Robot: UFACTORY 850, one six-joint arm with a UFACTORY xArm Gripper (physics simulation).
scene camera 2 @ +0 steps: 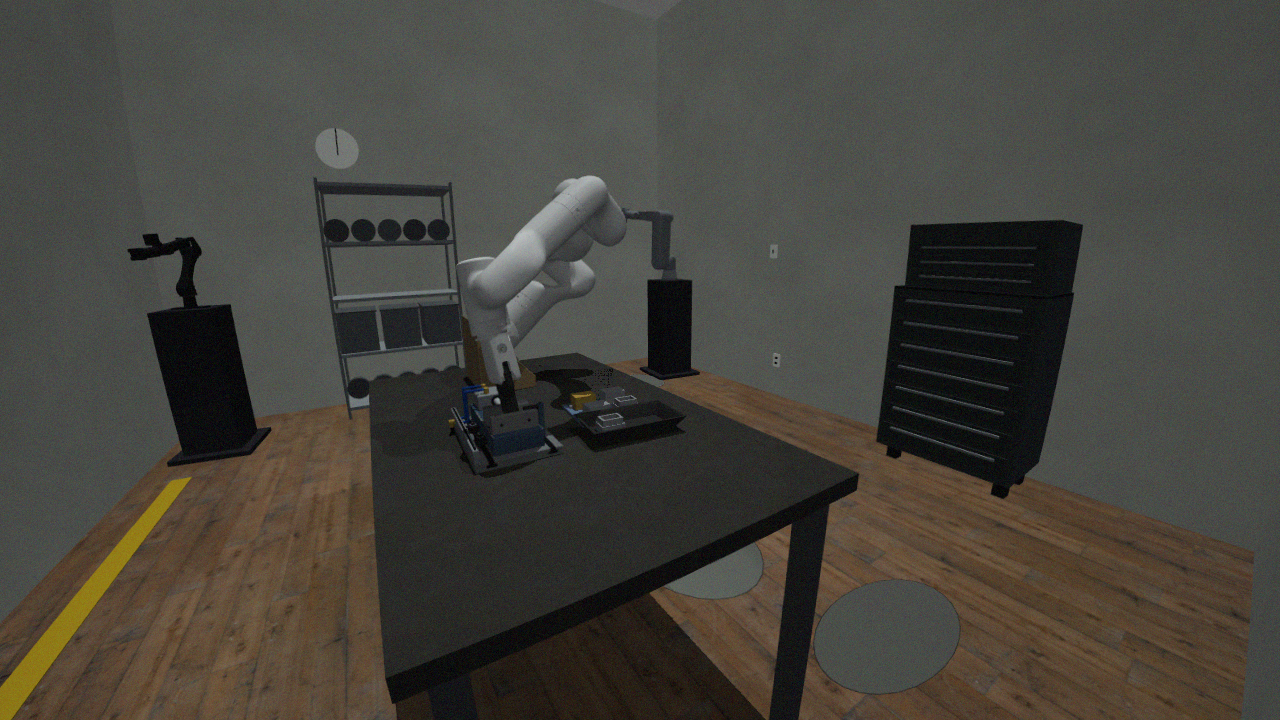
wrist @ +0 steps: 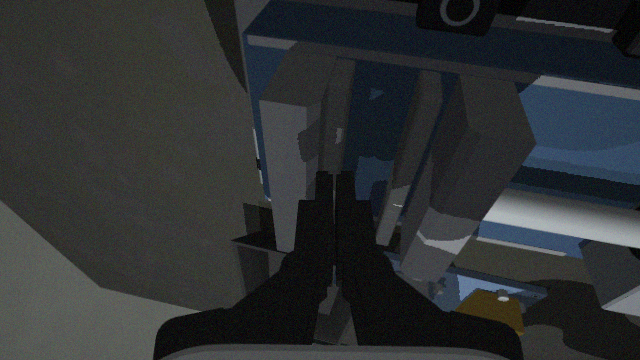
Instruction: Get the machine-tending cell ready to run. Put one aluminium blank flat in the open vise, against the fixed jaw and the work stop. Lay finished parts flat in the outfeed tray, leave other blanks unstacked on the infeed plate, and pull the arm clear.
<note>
I see my gripper (wrist: 333, 194), a yellow block (wrist: 483, 304) and a blue infeed plate (wrist: 459, 284).
</note>
